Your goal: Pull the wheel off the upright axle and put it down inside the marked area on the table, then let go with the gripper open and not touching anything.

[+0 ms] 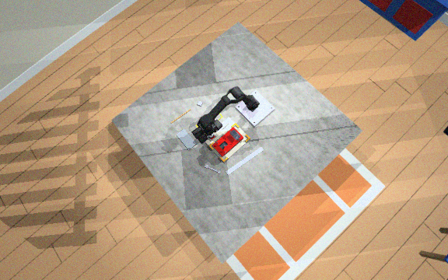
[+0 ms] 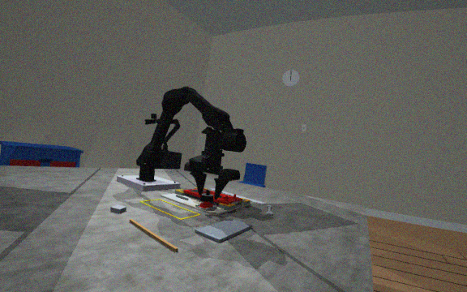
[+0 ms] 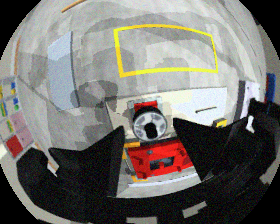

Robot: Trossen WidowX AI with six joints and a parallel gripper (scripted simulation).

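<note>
Right now the wheel is right at my gripper tip. Round my gripper tip: axle: 1 cm below; then wooden stick: 6 cm ahead, 28 cm to the right, 4 cm below; then small grey cube: 11 cm behind, 25 cm to the right, 3 cm below.
</note>
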